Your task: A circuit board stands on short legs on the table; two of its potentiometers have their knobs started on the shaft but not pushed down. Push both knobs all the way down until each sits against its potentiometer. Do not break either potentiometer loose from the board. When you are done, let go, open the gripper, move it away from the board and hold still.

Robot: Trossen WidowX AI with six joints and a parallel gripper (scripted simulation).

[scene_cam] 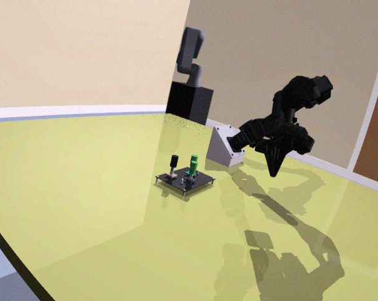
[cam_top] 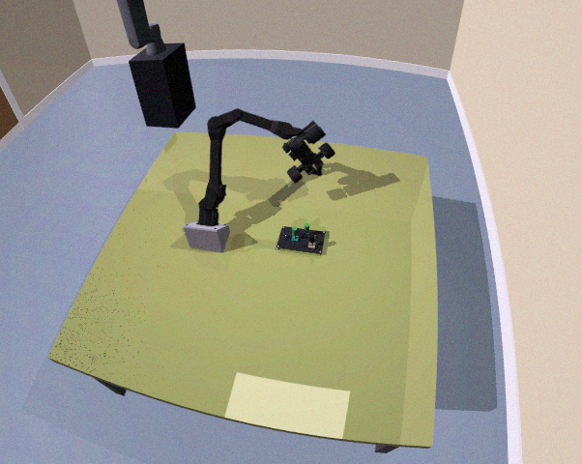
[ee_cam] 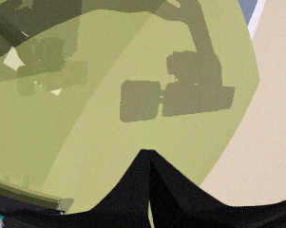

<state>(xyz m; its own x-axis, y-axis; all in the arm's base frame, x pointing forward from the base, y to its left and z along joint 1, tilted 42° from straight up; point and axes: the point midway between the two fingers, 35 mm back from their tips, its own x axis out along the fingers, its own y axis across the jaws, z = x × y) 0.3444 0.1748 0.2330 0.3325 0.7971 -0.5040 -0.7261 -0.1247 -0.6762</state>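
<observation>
The green knob lies 22 cm to the right of my gripper tip and 7 cm below it.
</observation>
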